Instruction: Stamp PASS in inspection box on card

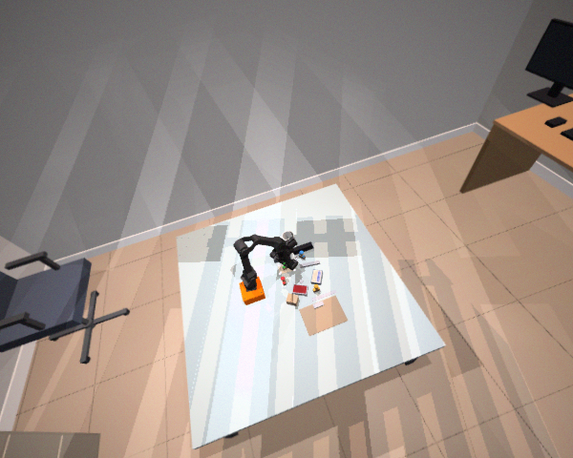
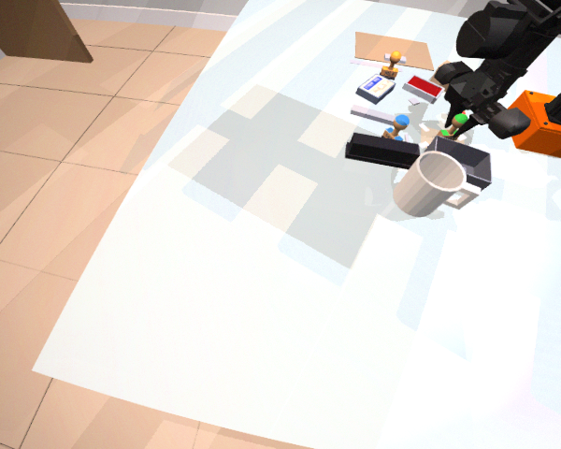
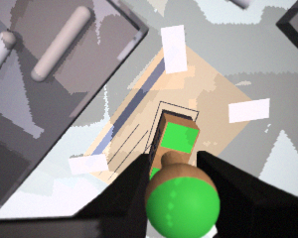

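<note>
The green-knobbed stamp is right at my gripper tip. From my gripper tip the other things lie so: grey tray 90 mm to the left, 20 mm below, 10 mm behind; then red-knobbed stamp 100 mm to the right, 30 mm behind, 10 mm below; then card 30 mm below.
</note>
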